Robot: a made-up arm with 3 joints. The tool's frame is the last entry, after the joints.
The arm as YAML. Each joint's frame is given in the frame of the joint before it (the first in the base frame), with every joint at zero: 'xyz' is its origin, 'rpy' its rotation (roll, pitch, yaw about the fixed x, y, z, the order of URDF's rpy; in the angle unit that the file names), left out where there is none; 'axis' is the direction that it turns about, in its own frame. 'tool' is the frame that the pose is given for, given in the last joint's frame.
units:
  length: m
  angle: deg
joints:
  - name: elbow
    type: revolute
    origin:
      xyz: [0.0, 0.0, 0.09]
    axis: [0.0, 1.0, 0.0]
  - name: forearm
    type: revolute
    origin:
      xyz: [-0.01, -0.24, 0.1]
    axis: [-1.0, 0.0, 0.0]
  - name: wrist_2
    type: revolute
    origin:
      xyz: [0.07, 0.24, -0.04]
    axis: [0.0, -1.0, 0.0]
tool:
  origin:
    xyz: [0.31, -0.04, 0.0]
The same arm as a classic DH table. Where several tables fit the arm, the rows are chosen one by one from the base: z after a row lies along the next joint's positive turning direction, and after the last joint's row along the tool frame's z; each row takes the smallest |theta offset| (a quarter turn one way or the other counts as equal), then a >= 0, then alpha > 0; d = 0 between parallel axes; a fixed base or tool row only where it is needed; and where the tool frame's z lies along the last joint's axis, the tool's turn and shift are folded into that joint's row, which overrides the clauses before.
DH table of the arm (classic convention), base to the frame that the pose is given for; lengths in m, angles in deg. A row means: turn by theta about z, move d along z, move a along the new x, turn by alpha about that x. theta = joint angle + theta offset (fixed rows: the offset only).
base (fixed): theta0 0, d 0.09, a 0, alpha -90
elbow: theta0 -90, d -0.24, a 0.1, alpha 90
forearm: theta0 0, d -0.06, a -0.04, alpha 90
wrist_2: theta0 -90, d -0.2, a 0.31, alpha -90

